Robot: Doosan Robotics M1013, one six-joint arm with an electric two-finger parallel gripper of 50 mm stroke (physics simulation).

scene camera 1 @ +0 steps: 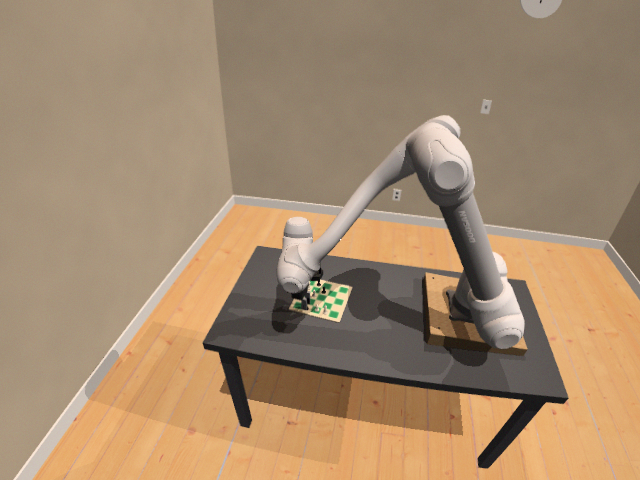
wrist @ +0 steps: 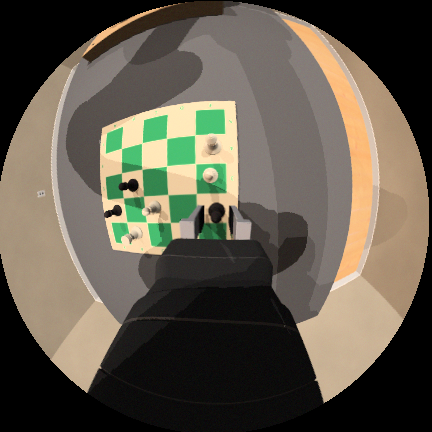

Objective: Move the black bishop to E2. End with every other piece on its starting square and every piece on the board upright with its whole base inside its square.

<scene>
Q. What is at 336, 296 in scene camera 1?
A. A chessboard.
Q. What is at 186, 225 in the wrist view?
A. The gripper.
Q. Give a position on a chessboard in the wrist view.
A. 163, 149
</scene>
